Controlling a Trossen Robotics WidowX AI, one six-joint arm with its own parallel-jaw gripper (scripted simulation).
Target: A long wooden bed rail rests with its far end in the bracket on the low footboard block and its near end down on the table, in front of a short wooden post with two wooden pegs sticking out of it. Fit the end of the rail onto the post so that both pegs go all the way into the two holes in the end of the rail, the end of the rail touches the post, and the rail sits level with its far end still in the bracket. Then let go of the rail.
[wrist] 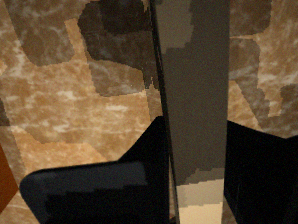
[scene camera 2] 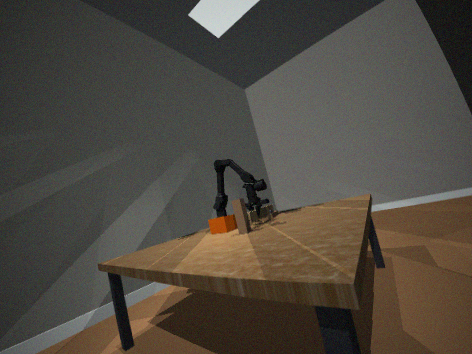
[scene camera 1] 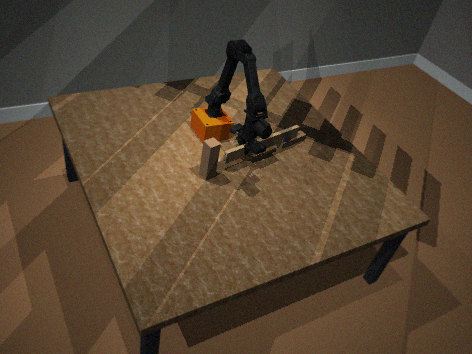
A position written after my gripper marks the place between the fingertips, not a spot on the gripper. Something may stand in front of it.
Observation:
In view: my gripper [wrist: 178,120] and a wooden bed rail [wrist: 192,51].

